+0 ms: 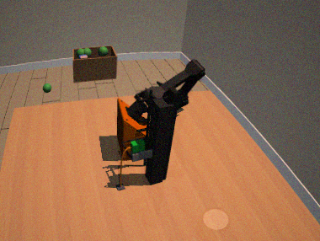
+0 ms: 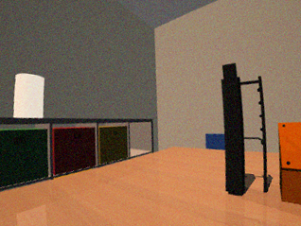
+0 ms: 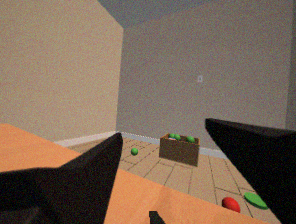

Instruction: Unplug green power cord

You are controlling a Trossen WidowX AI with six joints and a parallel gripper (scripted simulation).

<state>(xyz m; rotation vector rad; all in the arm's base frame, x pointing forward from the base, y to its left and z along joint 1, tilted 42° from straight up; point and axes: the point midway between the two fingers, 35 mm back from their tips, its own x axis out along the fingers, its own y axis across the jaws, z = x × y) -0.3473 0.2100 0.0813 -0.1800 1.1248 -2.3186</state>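
Right now my gripper tip is 62 cm short of the green plug, 21 cm to the left of it and 10 cm below it.
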